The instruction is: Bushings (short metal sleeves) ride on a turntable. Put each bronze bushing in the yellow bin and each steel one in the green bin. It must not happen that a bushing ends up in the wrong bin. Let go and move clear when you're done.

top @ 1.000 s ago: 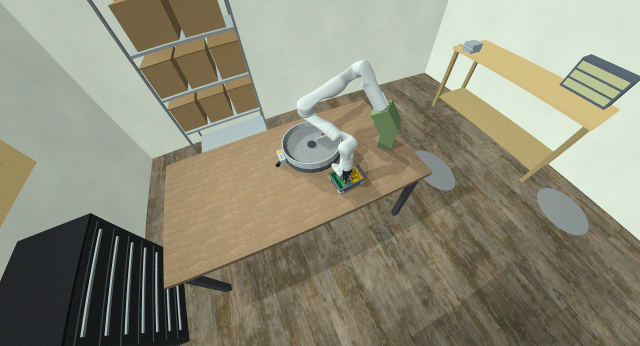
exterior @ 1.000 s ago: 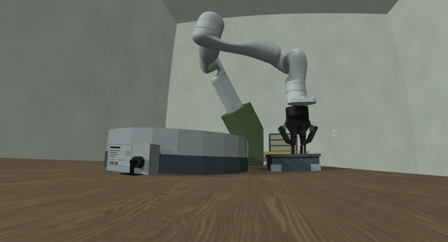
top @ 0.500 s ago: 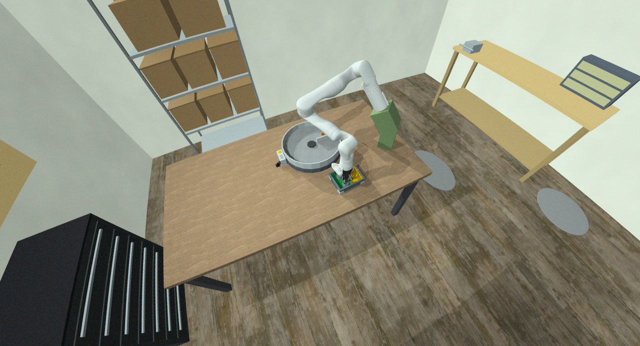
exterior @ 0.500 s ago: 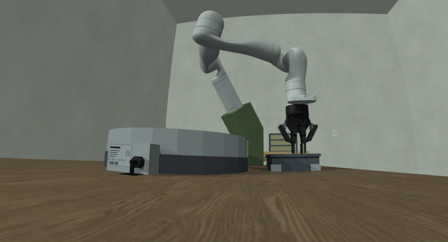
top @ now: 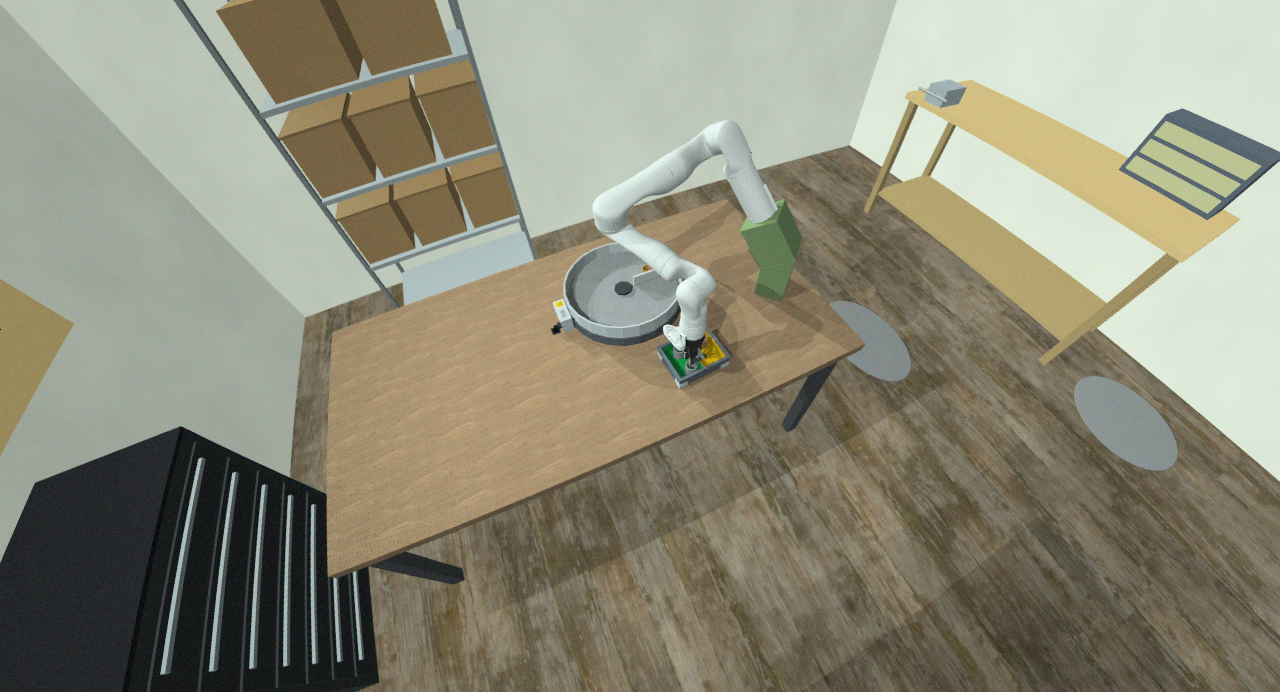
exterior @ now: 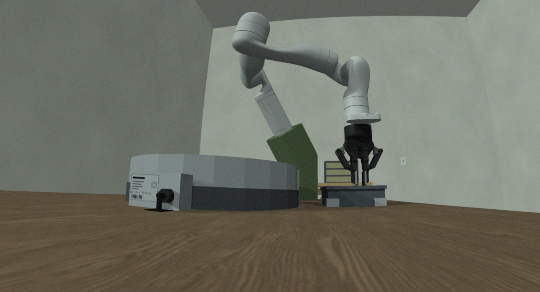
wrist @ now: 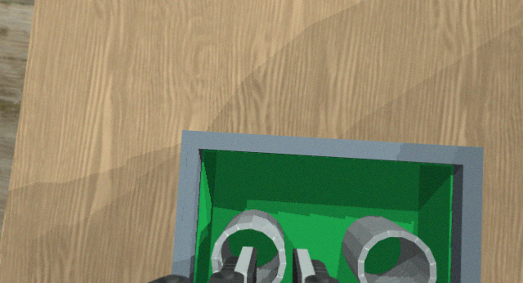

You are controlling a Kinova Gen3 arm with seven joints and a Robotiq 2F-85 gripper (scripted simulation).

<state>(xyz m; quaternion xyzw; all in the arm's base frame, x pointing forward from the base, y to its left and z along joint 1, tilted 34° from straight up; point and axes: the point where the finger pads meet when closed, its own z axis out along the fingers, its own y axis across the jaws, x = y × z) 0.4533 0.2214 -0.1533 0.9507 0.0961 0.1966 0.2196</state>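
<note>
The bin tray is 50 mm below my hand, 30 mm to the right of it and 30 mm behind it. Also, from my hand: grey turntable: 370 mm to the right, 80 mm ahead, 20 mm below.
</note>
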